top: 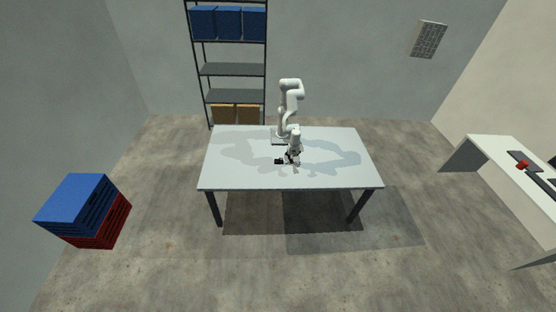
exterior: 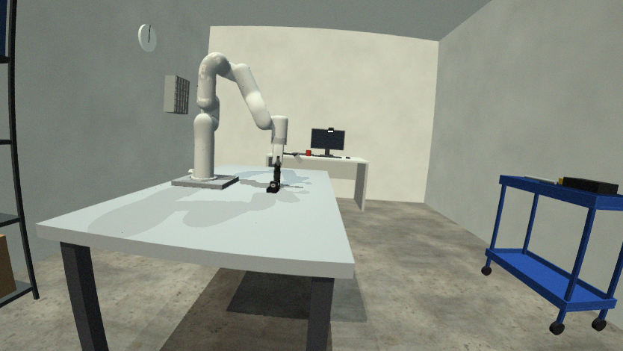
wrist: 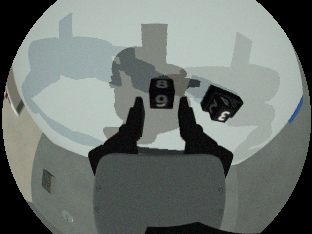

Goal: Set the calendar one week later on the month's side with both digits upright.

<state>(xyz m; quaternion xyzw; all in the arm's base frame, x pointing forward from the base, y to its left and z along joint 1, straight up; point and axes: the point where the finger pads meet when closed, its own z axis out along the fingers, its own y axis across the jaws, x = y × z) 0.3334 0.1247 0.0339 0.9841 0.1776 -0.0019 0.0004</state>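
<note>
Now: hand 40 mm above the cube.
</note>
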